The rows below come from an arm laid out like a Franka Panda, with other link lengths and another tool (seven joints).
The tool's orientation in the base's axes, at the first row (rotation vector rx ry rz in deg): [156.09 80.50 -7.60]
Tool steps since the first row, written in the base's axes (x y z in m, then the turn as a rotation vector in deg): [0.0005 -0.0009 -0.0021 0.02 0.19 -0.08]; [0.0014 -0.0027 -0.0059 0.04 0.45 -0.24]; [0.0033 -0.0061 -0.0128 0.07 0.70 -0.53]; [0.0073 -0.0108 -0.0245 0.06 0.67 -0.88]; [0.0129 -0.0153 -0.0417 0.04 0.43 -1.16]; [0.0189 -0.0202 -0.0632 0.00 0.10 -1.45]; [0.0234 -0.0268 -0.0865 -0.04 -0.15 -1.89]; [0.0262 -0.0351 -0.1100 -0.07 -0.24 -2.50]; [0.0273 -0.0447 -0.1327 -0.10 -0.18 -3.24]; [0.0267 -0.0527 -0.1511 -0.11 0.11 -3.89]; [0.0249 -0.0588 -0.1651 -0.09 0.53 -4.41]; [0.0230 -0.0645 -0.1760 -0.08 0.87 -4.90]
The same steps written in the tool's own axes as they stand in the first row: [-0.0002 0.0009 0.0022 0.17 -0.10 0.06]; [-0.0007 0.0026 0.0061 0.41 -0.23 0.19]; [-0.0016 0.0059 0.0132 0.67 -0.36 0.45]; [-0.0018 0.0116 0.0252 0.67 -0.36 0.80]; [-0.0003 0.0183 0.0425 0.50 -0.25 1.11]; [0.0015 0.0255 0.0641 0.24 -0.10 1.43]; [0.0014 0.0324 0.0877 0.06 0.01 1.90]; [-0.0011 0.0388 0.1118 0.04 0.02 2.51]; [-0.0058 0.0447 0.1354 0.15 -0.06 3.24]; [-0.0105 0.0484 0.1545 0.45 -0.25 3.86]; [-0.0150 0.0501 0.1691 0.86 -0.49 4.33]; [-0.0195 0.0515 0.1806 1.20 -0.69 4.78]
